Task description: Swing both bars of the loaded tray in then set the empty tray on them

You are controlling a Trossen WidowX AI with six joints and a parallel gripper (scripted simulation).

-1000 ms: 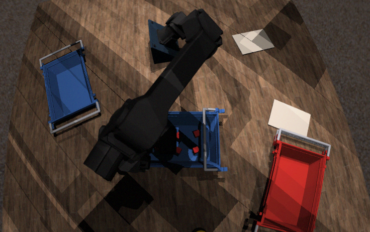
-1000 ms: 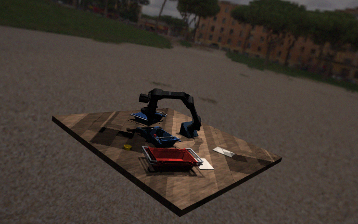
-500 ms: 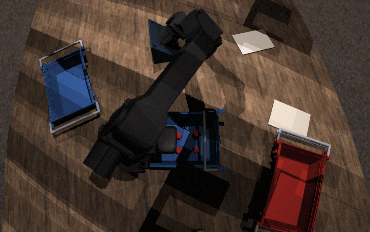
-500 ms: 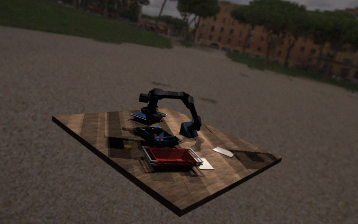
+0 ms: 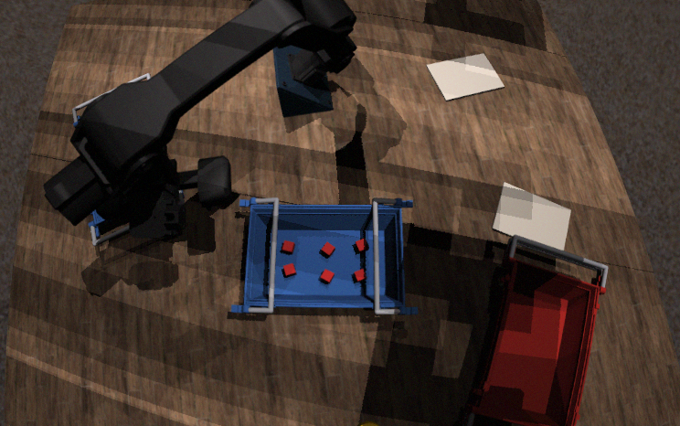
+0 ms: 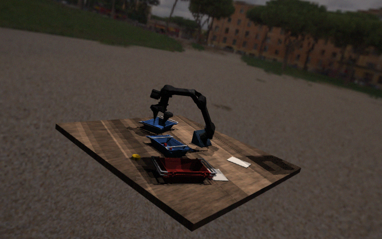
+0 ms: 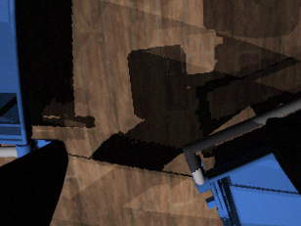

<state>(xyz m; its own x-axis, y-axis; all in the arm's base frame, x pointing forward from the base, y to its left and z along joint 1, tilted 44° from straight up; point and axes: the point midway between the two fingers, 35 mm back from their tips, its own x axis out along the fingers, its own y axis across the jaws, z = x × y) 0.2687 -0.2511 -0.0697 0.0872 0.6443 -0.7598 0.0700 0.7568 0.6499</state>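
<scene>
My gripper tip is 18 cm past the blue tray, 14 cm to the left of it and 8 cm above it. The rest, counted from my gripper tip: yellow block 39 cm ahead, 20 cm to the left, 12 cm below.
</scene>
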